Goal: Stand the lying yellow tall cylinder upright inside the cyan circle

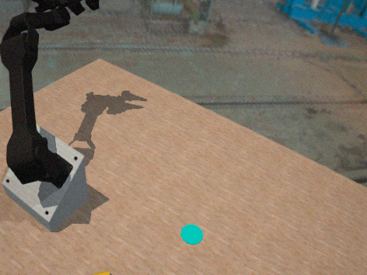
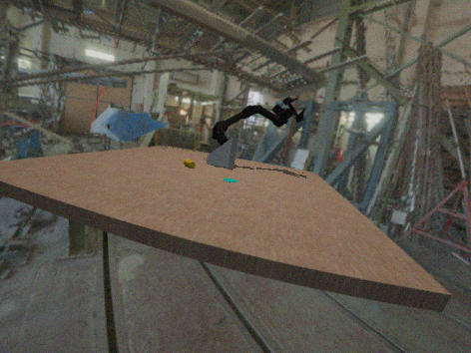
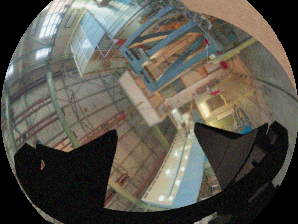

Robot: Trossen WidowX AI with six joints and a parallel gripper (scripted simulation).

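The yellow tall cylinder lies 51 cm to the right of my gripper tip, 45 cm below it and 45 cm ahead of it. The rest, counted from my gripper tip: cyan circle (56 cm ahead, 46 cm below, 26 cm to the right).
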